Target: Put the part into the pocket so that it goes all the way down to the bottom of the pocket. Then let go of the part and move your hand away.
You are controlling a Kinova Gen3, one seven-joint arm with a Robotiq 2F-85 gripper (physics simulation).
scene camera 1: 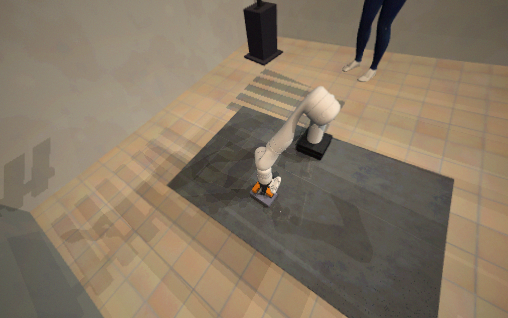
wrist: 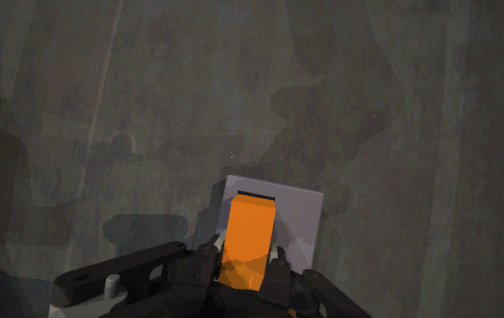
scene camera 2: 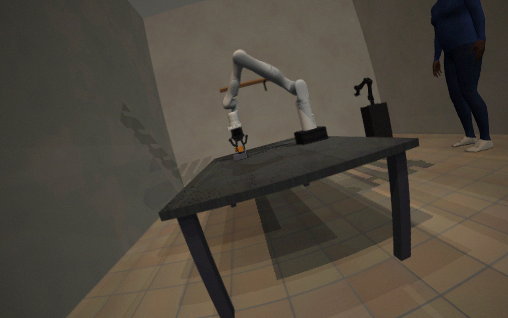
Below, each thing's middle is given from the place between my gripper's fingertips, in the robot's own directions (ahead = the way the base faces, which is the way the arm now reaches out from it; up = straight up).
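Labels:
My gripper is 2 cm below the orange part (wrist: pixel 251 219), 1 cm short of it and 1 cm to the left of it. Grey pocket fixture (wrist: pixel 298 211), counted from my hand: 3 cm below, 1 cm to the right, 2 cm ahead.

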